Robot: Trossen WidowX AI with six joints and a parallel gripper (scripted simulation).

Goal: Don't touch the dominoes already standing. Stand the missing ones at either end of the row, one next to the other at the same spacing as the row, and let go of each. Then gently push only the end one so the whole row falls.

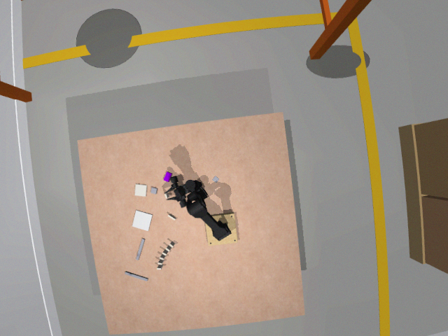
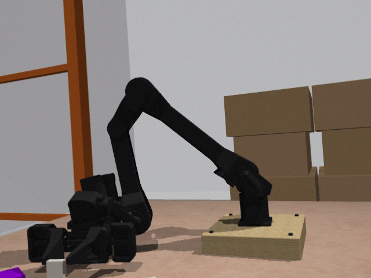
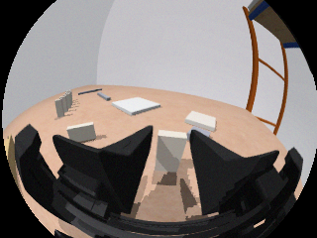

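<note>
My gripper tip is 110 mm to the left of the purple block, 40 mm above it and 30 mm past it. Also, from my gripper tip: small grey tile (310 mm behind, 50 mm below, 30 mm to the right).
</note>
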